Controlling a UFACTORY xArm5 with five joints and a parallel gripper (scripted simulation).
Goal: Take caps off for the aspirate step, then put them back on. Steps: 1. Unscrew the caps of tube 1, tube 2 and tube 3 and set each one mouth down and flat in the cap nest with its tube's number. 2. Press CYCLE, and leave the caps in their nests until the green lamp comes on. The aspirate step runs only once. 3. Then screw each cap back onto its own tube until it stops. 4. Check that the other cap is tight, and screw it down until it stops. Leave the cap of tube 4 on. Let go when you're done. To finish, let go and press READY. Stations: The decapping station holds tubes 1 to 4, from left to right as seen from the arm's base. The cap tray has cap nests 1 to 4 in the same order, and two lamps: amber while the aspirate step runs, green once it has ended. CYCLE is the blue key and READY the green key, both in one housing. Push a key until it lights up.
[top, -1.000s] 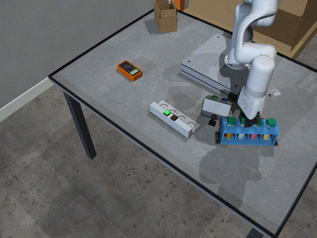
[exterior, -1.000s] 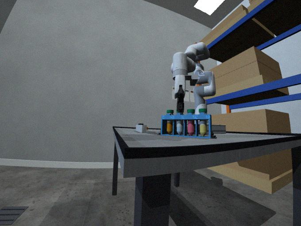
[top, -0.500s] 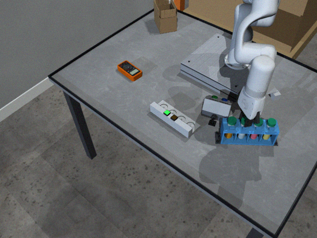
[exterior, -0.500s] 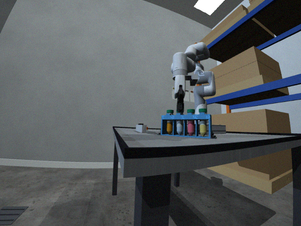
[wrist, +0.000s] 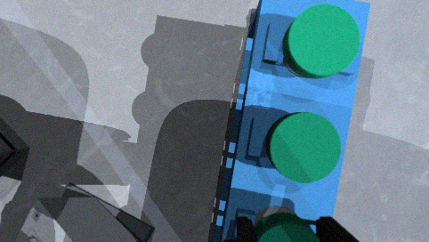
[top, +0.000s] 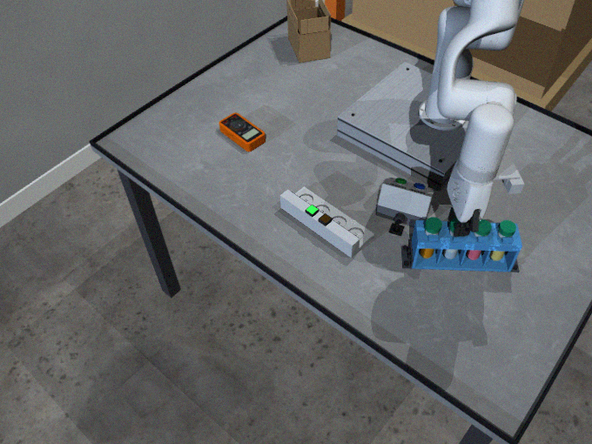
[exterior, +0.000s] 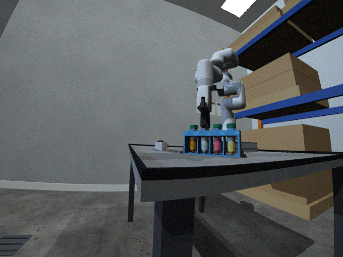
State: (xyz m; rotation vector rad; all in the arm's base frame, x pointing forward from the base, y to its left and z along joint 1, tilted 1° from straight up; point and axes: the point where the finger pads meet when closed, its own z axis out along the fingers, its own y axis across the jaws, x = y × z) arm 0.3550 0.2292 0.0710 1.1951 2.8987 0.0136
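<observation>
My hand is 2 cm above the threaded neck. Also, from my hand: green key 19 cm to the right, 8 cm behind, 6 cm below; then blue key 14 cm to the right, 9 cm behind, 6 cm below; then key housing 16 cm to the right, 8 cm below, 7 cm behind.
</observation>
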